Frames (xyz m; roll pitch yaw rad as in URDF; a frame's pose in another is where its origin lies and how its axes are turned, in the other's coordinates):
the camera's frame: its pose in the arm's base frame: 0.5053 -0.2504 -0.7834 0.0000 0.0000 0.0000
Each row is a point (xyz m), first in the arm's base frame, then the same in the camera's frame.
Working: the arm's base frame: its pose in the camera's frame: -0.5053 0.2504 0.7834 0.0000 0.0000 0.0000

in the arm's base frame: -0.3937 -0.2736 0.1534
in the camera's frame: -0.8990 -0.0232 0.9368
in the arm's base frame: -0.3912 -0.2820 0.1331
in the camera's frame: -0.8965 -0.0316 0.9165
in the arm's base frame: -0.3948 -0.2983 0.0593
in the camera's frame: -0.9001 -0.0479 0.8427
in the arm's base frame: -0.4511 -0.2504 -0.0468
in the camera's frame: -0.9564 0.0000 0.7366
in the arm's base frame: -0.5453 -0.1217 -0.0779
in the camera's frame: -1.0506 0.1287 0.7055
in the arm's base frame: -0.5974 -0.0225 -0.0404
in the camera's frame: -1.1027 0.2279 0.7430
